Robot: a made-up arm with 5 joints.
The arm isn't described. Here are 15 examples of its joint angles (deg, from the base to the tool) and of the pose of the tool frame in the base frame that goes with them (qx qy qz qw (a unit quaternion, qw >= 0); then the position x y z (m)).
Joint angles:
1: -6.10 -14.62 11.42 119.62 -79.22
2: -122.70 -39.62 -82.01 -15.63 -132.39
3: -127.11 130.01 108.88 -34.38 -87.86
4: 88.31 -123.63 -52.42 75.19 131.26
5: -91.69 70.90 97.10 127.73 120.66
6: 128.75 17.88 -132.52 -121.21 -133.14
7: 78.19 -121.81 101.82 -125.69 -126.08
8: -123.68 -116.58 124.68 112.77 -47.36
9: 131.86 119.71 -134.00 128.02 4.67
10: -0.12 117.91 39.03 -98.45 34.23
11: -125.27 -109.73 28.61 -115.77 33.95
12: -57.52 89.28 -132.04 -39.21 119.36
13: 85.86 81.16 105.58 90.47 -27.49
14: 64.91 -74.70 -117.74 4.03 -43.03
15: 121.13 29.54 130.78 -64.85 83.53
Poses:
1: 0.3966 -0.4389 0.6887 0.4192 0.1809 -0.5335 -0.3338
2: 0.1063 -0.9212 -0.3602 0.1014 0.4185 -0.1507 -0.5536
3: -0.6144 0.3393 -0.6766 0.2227 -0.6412 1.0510 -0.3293
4: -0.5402 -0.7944 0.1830 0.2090 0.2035 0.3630 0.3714
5: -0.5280 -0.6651 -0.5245 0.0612 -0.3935 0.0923 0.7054
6: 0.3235 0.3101 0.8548 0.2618 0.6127 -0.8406 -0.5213
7: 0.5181 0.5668 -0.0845 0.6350 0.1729 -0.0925 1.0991
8: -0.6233 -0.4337 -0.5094 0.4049 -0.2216 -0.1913 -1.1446
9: -0.3203 -0.1377 -0.0845 0.9334 -0.2502 0.0846 -1.1265
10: 0.2562 0.3721 0.2459 0.8576 0.1661 0.5644 0.1539
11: -0.8813 -0.0956 0.1484 0.4384 0.1465 -0.2105 -0.3568
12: -0.1943 0.5298 -0.8179 0.1119 0.0395 -0.0393 0.8308
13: 0.4684 -0.6715 0.3854 0.4256 0.6393 0.6615 -0.8991
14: 0.0775 0.7298 -0.6149 0.2885 0.4265 0.4221 0.9544
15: 0.5907 0.5196 -0.3345 0.5188 0.1535 -0.2426 -0.6339
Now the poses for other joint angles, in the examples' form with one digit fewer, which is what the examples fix.
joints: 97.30 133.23 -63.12 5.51 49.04
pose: 0.103 -0.354 -0.920 0.134 0.323 0.267 -0.744
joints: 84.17 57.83 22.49 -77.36 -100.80
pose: -0.174 -0.213 -0.173 0.946 -0.169 0.023 -0.939
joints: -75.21 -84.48 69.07 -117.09 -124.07
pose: 0.190 -0.243 0.803 0.511 -0.254 -0.652 -0.635
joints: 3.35 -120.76 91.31 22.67 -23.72
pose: -0.784 -0.302 -0.354 0.411 -0.882 -0.232 0.299
